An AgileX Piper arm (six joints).
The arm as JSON. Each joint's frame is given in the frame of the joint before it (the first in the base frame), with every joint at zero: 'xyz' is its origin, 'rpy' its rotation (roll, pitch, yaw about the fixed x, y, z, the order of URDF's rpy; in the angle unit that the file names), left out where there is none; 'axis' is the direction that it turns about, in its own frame. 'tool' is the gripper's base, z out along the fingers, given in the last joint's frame.
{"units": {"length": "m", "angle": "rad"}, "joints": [
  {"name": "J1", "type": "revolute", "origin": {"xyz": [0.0, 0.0, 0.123], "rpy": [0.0, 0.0, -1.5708]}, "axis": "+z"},
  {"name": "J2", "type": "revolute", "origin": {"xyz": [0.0, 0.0, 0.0], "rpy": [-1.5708, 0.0, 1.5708]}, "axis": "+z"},
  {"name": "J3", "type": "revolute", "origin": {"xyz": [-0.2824, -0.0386, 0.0], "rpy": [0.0, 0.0, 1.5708]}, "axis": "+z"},
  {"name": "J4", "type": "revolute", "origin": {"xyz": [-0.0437, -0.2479, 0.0], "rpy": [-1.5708, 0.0, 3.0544]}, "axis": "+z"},
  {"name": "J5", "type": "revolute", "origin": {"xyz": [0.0, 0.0, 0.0], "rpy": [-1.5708, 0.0, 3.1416]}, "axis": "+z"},
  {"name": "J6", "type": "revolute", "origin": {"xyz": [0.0, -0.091, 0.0], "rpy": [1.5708, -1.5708, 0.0]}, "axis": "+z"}
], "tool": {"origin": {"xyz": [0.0, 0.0, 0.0], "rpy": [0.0, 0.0, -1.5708]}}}
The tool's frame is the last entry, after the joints.
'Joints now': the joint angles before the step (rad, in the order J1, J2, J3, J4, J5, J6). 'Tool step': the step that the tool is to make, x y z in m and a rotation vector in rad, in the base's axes. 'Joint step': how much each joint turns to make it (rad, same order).
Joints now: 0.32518, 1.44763, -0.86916, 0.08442, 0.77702, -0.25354
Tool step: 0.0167, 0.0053, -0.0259, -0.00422, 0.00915, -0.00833
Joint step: 0.00001, 0.10539, -0.00062, 0.00397, -0.09507, -0.00076
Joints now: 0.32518, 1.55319, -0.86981, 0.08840, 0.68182, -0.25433
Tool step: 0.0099, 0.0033, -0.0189, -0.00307, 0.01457, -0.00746
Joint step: 0.00002, 0.07430, -0.00346, 0.00600, -0.05627, -0.00022
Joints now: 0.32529, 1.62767, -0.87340, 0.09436, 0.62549, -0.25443
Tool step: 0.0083, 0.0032, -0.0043, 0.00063, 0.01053, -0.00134
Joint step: 0.00024, 0.03905, -0.03080, 0.00557, 0.00163, -0.00183
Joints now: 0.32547, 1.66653, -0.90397, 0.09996, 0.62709, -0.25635
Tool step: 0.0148, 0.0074, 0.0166, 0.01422, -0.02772, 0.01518
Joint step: 0.00516, 0.01299, -0.09060, 0.00543, 0.04764, -0.00974
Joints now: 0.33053, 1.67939, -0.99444, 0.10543, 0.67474, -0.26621
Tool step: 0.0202, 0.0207, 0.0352, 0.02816, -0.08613, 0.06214
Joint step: 0.03656, 0.01147, -0.15741, 0.00190, 0.05725, -0.02267
